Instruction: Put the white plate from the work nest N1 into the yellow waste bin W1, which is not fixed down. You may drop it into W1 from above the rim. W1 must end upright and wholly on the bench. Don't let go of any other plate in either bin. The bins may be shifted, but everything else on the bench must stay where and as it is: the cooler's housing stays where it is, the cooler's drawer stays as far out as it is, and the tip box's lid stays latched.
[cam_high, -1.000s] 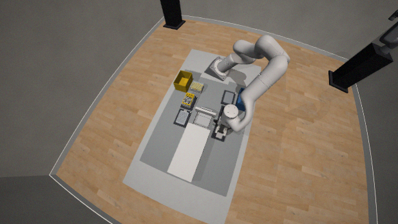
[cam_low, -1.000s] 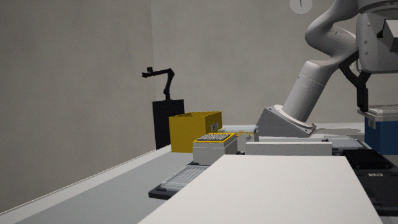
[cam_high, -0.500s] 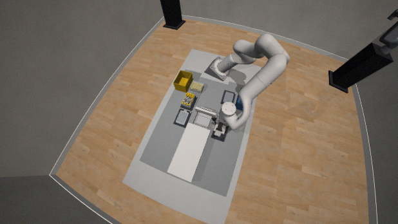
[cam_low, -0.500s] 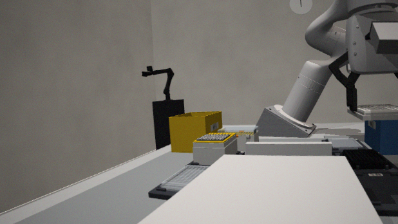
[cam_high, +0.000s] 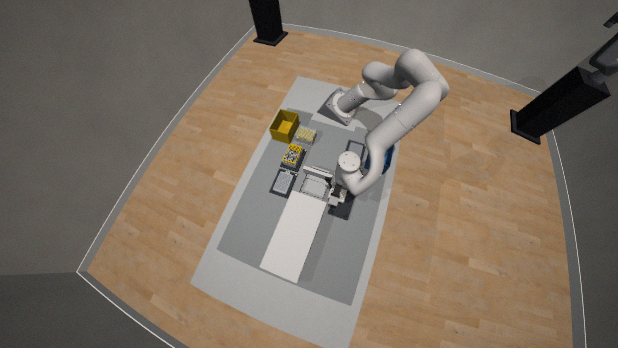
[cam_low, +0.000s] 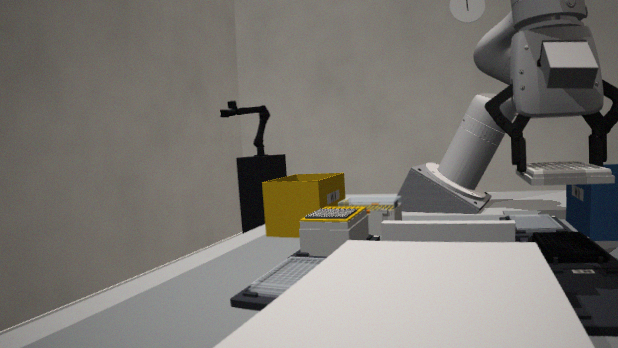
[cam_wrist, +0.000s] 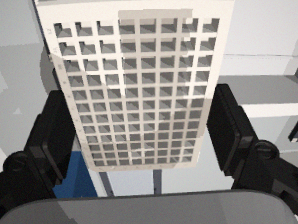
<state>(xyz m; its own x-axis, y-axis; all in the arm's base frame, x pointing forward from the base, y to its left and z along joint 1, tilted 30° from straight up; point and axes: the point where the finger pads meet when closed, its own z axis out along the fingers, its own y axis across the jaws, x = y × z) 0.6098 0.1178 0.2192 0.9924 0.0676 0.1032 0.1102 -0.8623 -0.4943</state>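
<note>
The yellow waste bin lies 28 cm behind my hand, 50 cm to the right of it and 12 cm below it. The rest, counted from my hand: black plate (15 cm behind, 3 cm to the left, 14 cm below); then white plate (1 cm below); then long white cooler (17 cm ahead, 12 cm to the right, 13 cm below).
</note>
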